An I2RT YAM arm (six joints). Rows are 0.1 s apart.
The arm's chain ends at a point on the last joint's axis. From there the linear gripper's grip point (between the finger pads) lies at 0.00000 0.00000 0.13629 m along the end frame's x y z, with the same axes.
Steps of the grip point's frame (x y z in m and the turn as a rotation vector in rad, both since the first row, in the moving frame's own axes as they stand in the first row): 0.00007, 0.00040, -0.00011, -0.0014, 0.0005, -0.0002; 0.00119, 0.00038, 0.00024, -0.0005, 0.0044, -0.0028; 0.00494, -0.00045, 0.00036, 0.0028, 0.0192, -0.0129; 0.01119, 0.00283, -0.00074, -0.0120, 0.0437, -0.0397; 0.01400, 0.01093, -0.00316, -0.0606, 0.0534, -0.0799; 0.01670, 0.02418, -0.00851, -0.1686, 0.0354, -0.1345; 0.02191, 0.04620, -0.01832, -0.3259, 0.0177, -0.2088; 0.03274, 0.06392, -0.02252, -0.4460, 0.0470, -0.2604; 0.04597, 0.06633, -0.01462, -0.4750, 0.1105, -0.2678; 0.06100, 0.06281, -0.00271, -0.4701, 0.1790, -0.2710
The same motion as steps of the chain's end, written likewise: 0.00000, 0.00021, -0.00011, -0.0014, 0.0005, -0.0002; 0.00059, 0.00031, 0.00024, -0.0005, 0.0044, -0.0028; 0.00233, -0.00005, 0.00039, 0.0028, 0.0192, -0.0129; 0.00521, 0.00131, -0.00060, -0.0120, 0.0437, -0.0397; 0.00641, 0.00298, -0.00272, -0.0606, 0.0534, -0.0799; 0.01037, 0.00171, -0.00650, -0.1686, 0.0354, -0.1345; 0.01498, 0.00313, -0.01115, -0.3259, 0.0177, -0.2088; 0.01888, 0.00664, -0.00912, -0.4460, 0.0470, -0.2604; 0.02323, 0.00685, 0.00117, -0.4750, 0.1105, -0.2678; 0.02946, 0.00539, 0.01407, -0.4701, 0.1790, -0.2710
